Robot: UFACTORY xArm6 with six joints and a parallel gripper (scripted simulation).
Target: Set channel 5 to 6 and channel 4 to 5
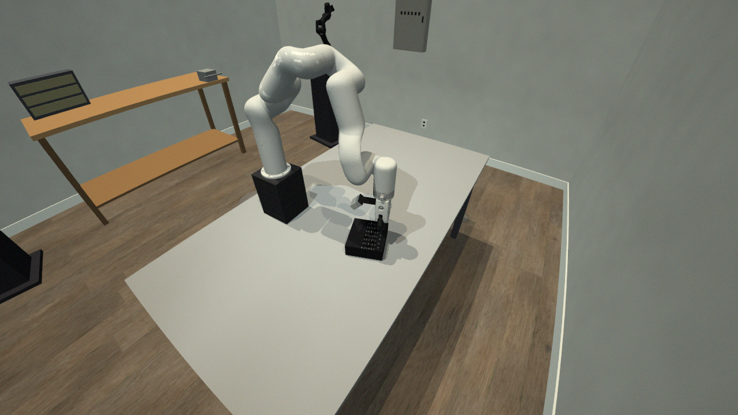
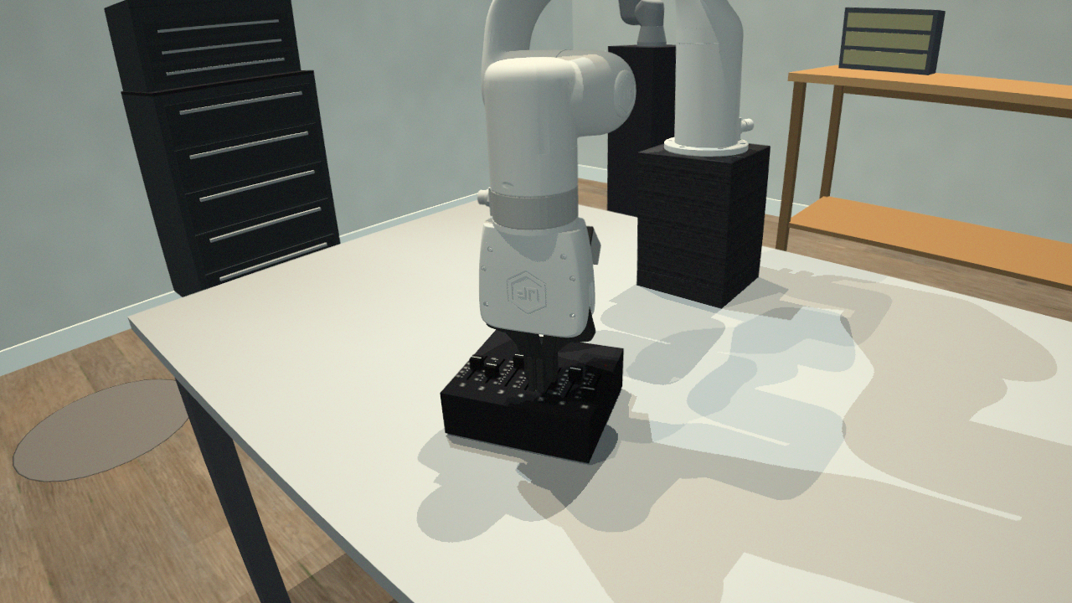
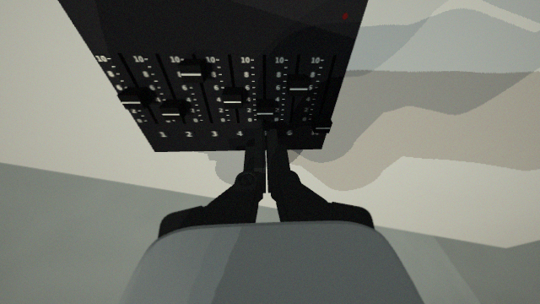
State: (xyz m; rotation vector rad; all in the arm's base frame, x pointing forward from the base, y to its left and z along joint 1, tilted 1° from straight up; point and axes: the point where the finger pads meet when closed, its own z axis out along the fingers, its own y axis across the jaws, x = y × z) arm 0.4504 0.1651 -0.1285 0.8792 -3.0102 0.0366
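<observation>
Right now my hand is 2 cm past the channel 5 fader cap, 1 cm to the left of it and 3 cm above it. The rest, counted from my hand: master fader cap (3 cm behind, 3 cm to the left, 3 cm below); then channel 4 cap (2 cm behind, 4 cm to the right, 3 cm below); then channel 6 fader cap (5 cm behind, 1 cm to the right, 3 cm below).
</observation>
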